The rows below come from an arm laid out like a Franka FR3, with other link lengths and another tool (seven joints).
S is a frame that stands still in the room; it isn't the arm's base.
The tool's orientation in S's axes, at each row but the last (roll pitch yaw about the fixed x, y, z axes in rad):
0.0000 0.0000 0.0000
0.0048 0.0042 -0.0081
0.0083 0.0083 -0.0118
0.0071 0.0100 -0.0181
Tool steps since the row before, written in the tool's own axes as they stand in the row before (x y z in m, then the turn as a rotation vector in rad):
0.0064 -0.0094 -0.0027 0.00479 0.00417 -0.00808
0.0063 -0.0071 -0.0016 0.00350 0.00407 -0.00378
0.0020 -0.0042 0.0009 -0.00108 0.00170 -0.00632
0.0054 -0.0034 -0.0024 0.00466 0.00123 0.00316
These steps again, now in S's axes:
0.0064 -0.0094 -0.0027 0.00479 0.00417 -0.00808
0.0062 -0.0071 -0.0017 0.00352 0.00406 -0.00378
0.0020 -0.0042 0.0008 -0.00111 0.00177 -0.00630
0.0053 -0.0035 -0.0025 0.00471 0.00112 0.00312

